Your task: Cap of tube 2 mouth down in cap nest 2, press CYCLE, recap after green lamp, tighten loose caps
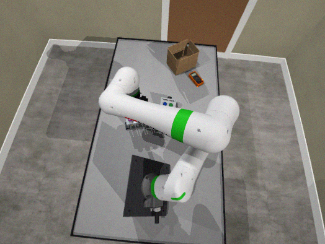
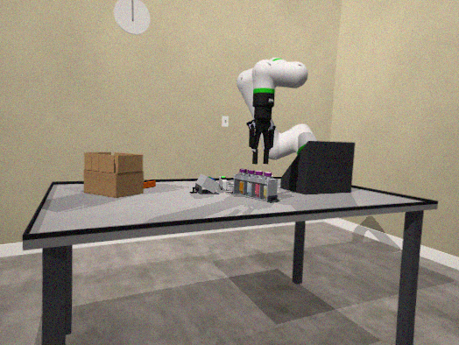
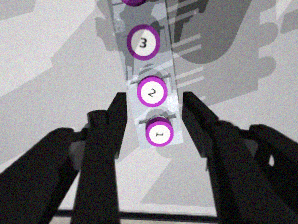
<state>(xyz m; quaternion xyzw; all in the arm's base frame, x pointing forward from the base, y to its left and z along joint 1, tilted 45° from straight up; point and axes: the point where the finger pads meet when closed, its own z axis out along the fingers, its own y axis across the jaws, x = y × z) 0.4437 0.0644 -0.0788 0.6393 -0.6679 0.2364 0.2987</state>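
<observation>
Now: the cap 1 1 cm behind my hand, 5 cm to the left of it and 7 cm below it. The rest, counted from my hand: cap 3: 1 cm ahead, 6 cm to the right, 7 cm below; purple cap marked 2: 7 cm below; cap 4: 2 cm ahead, 11 cm to the right, 7 cm below.
</observation>
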